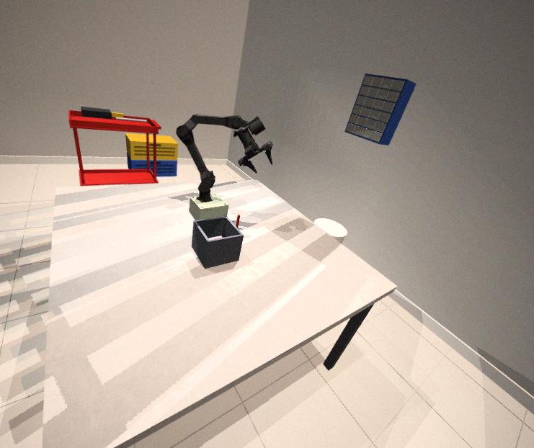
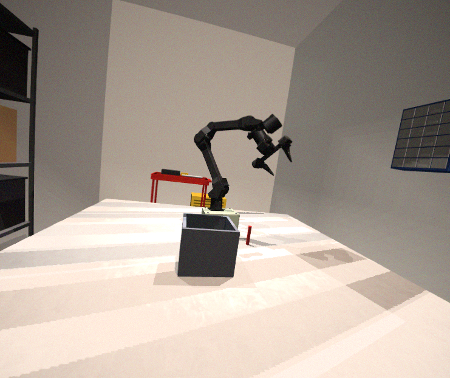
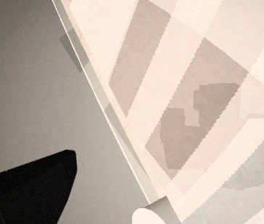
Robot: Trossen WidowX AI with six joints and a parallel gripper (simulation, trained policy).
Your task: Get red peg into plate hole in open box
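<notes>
Right now my gripper tip is 290 mm above the red peg and 100 mm to the left of it. Also, from my gripper tip: plate 320 mm to the right, 290 mm below, 140 mm ahead.
</notes>
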